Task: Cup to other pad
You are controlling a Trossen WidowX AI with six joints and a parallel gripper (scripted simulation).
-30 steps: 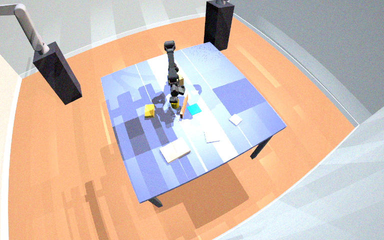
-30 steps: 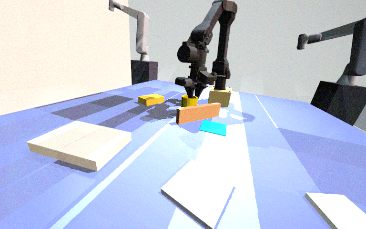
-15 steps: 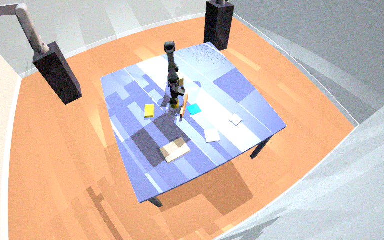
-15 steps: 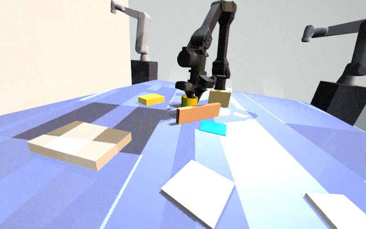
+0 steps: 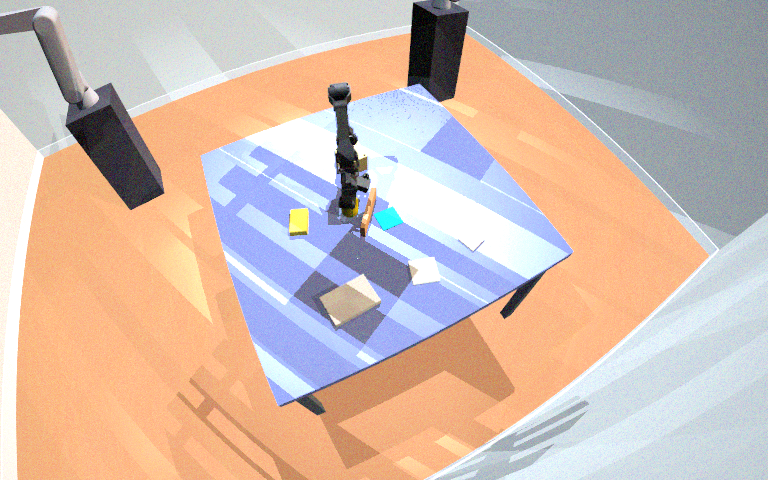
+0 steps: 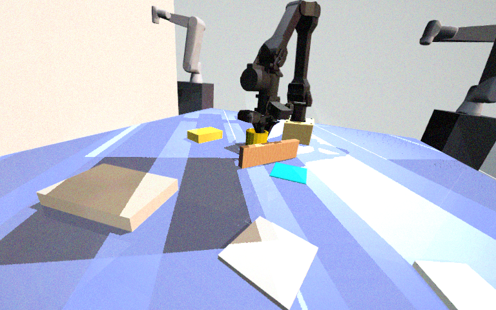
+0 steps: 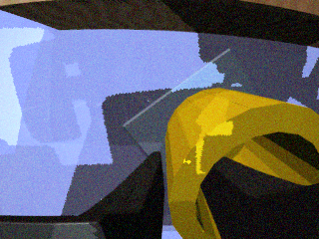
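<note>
The yellow cup is 2 cm ahead of my gripper tip and 2 cm to the right of it. The rest, counted from my gripper tip: cyan pad (13 cm ahead, 10 cm to the left, 4 cm below); then orange bar (7 cm ahead, 4 cm to the left, 2 cm below).
</note>
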